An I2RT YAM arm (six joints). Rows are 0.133 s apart.
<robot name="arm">
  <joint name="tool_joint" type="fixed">
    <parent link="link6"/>
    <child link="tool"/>
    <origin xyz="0 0 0" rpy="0 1.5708 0"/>
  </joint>
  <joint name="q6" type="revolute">
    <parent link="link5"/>
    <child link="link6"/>
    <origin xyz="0.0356 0 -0.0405" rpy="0 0 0"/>
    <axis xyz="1 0 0"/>
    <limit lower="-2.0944" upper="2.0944"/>
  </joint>
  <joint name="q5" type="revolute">
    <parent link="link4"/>
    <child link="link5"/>
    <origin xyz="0.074 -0.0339 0.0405" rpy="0 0 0"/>
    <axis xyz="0 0 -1"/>
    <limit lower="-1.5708" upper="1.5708"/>
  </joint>
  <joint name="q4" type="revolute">
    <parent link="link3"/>
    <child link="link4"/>
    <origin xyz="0.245 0.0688 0.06" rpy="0 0 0"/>
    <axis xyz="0 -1 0"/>
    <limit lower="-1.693" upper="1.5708"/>
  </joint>
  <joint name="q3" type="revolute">
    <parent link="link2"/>
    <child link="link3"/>
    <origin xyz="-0.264 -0.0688 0" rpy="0 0 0"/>
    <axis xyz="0 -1 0"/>
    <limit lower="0" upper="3.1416"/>
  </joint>
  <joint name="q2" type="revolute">
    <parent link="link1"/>
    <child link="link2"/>
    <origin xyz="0.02 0.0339 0.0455" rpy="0 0 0"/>
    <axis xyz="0 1 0"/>
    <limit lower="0" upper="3.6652"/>
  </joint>
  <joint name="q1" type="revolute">
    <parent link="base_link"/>
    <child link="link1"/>
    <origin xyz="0 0 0.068" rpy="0 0 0"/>
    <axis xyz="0 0 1"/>
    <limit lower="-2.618" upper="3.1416"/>
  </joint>
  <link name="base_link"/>
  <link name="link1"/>
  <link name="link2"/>
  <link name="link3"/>
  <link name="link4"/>
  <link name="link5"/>
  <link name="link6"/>
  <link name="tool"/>
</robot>
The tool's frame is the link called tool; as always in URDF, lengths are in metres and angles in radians.
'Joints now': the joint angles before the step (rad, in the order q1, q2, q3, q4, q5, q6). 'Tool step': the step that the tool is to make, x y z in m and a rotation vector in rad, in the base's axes. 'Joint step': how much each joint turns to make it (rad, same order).
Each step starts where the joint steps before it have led.
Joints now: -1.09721 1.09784 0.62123 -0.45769 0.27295 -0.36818
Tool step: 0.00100 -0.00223 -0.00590 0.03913 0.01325 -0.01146
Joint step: -0.00037 0.03467 0.00533 -0.01505 0.00145 0.01304
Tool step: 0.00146 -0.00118 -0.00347 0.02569 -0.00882 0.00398
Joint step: 0.00064 0.01961 0.00219 -0.00359 -0.01818 0.00825
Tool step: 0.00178 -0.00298 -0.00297 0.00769 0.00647 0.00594
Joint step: 0.00090 0.02355 0.00310 0.01208 -0.00081 -0.00564
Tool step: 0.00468 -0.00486 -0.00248 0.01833 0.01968 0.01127
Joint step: 0.00975 0.04197 0.02014 -0.00193 0.00687 -0.00622
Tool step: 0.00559 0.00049 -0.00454 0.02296 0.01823 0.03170
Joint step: 0.02296 0.02551 0.00297 -0.00361 0.00003 -0.01048
